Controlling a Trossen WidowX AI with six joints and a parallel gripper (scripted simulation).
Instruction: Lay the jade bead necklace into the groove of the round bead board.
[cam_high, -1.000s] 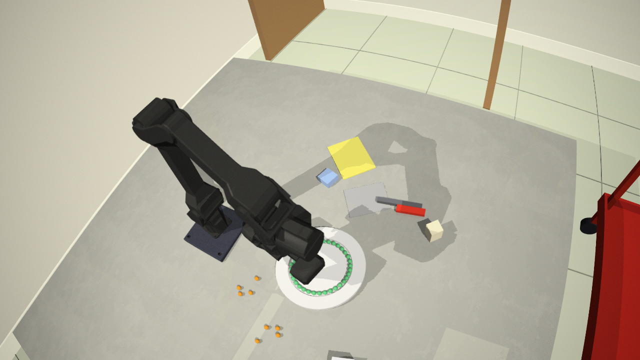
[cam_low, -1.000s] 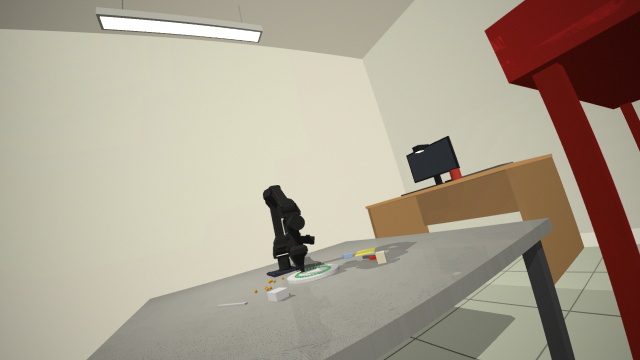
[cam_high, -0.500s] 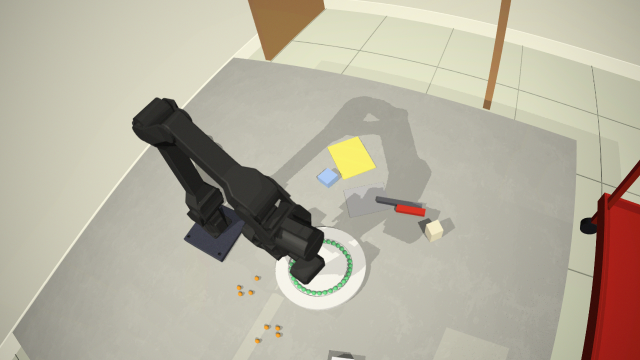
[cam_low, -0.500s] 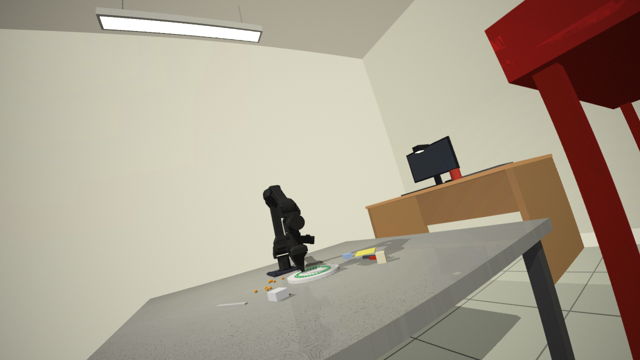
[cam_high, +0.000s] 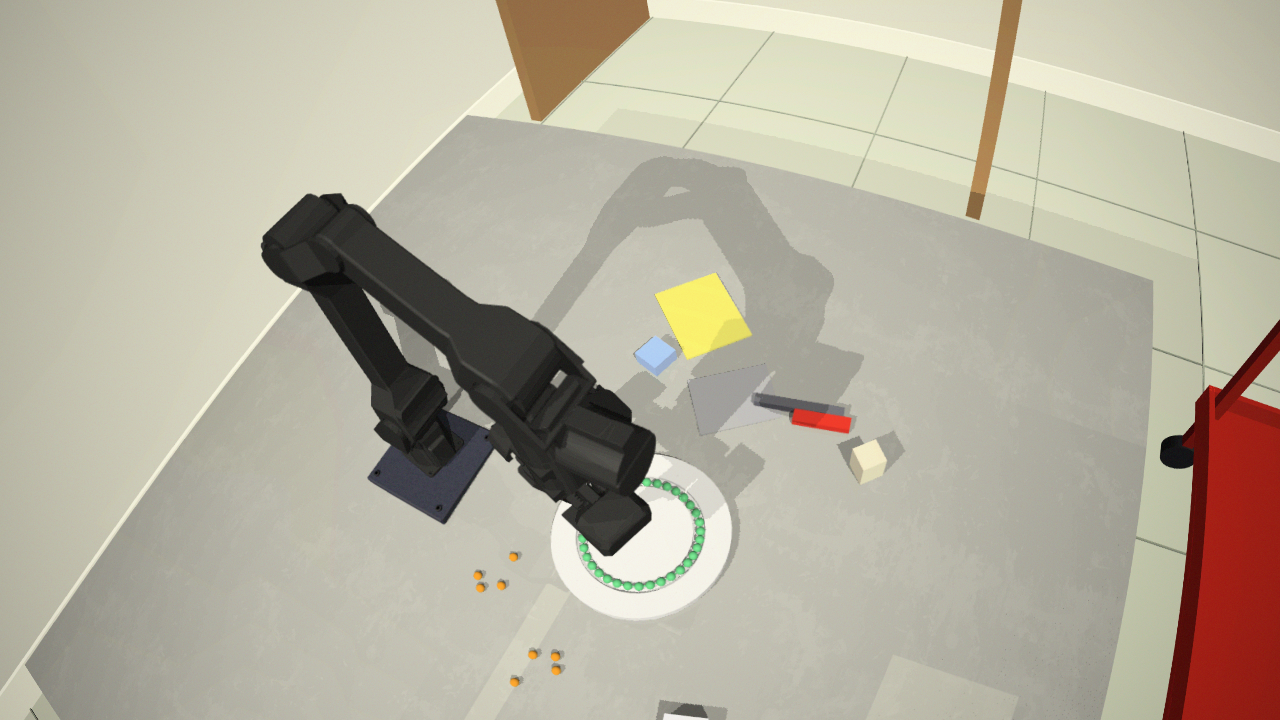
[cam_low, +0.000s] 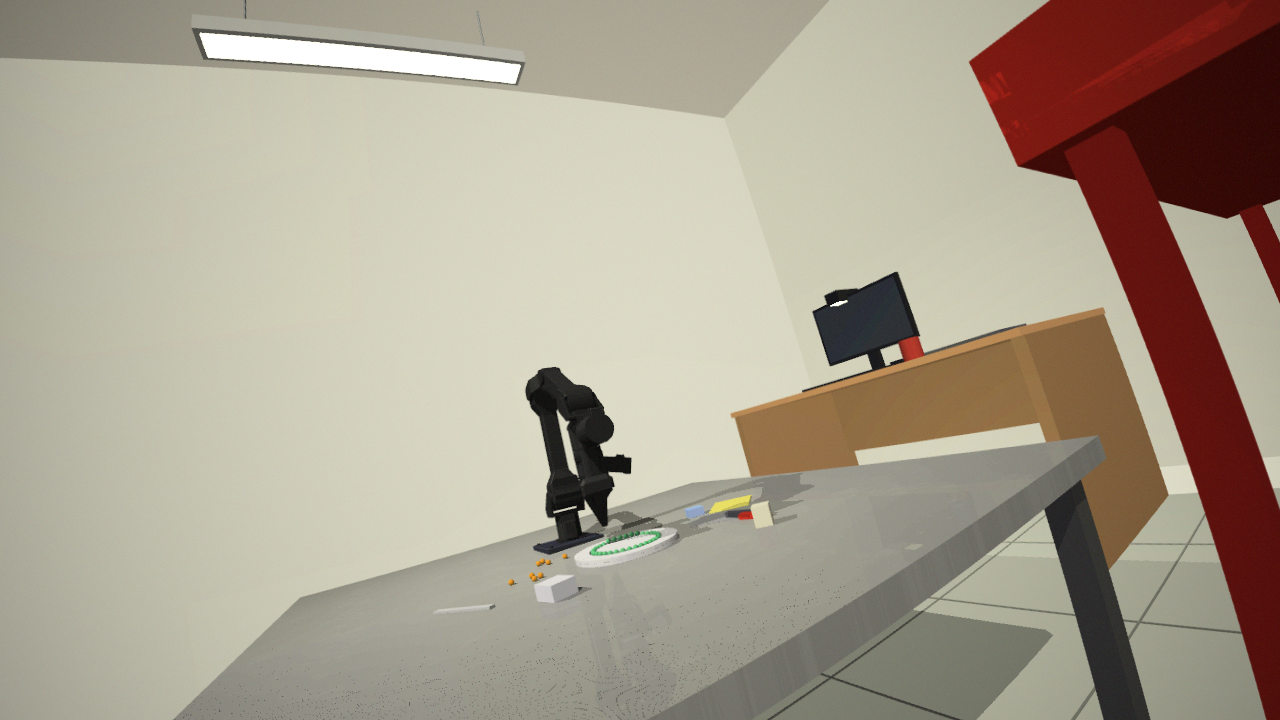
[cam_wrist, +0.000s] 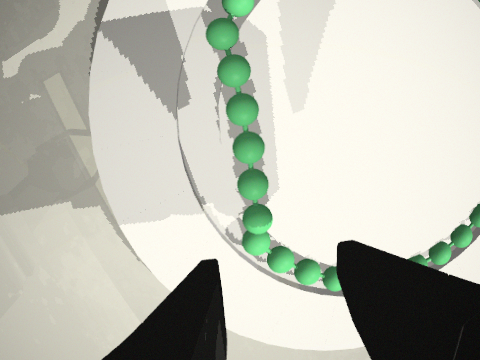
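The inner disc lies 5 cm ahead of my gripper tip, 4 cm below it and 2 cm to the left of it. Round my gripper tip: blue cube 22 cm to the left, 8 cm behind, 4 cm below; then grey sheet 23 cm to the left, 5 cm below, 4 cm ahead; then bead board 5 cm below, 5 cm ahead, 2 cm to the left.
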